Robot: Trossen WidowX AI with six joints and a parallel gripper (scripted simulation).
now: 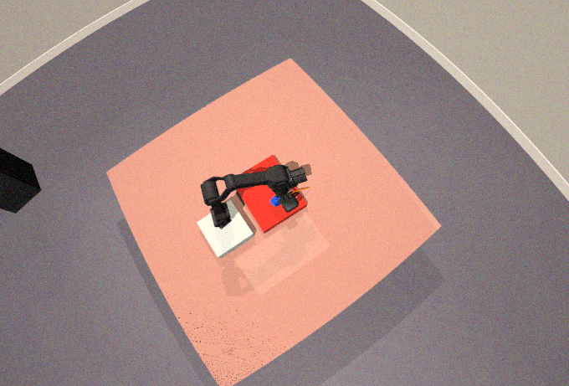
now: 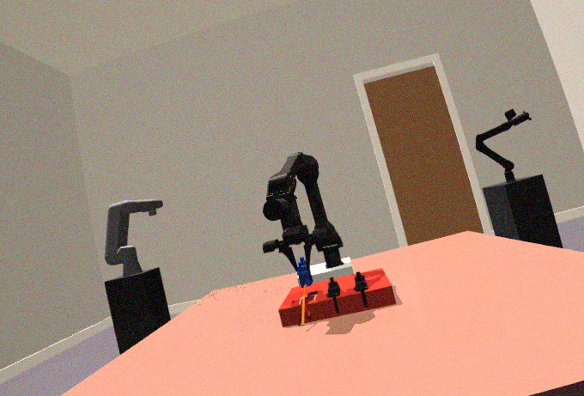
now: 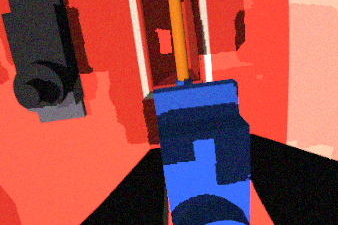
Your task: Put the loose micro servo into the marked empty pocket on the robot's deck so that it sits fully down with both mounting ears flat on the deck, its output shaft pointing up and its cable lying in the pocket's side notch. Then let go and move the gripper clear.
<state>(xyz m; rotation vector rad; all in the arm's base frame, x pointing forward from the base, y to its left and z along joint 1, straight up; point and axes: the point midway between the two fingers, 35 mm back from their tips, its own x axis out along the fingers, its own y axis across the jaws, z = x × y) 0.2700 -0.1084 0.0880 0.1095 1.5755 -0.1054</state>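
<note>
Right now my gripper tip is 60 mm past the red deck, 90 mm to the right of it and 100 mm above it.
</note>
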